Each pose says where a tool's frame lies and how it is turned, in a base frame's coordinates. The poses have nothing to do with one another.
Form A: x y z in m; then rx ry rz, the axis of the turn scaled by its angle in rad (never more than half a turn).
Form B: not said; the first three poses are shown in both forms.
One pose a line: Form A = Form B
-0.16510 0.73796 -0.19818 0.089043 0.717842 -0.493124 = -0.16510 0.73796 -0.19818 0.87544 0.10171 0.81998 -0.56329
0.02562 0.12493 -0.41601 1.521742 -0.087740 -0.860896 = 0.02562 0.12493 -0.41601 1.75058 0.86928 -0.05012 -0.49178
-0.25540 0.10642 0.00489 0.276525 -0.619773 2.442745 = -0.25540 0.10642 0.00489 2.53527 0.10907 -0.24446 0.96351
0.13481 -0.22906 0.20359 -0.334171 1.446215 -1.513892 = 0.13481 -0.22906 0.20359 2.12016 -0.15762 0.68213 -0.71405
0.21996 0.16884 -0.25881 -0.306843 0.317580 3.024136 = 0.21996 0.16884 -0.25881 3.05621 -0.10040 0.10391 0.98951
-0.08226 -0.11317 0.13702 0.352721 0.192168 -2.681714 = -0.08226 -0.11317 0.13702 2.71163 0.13008 0.07087 -0.98897
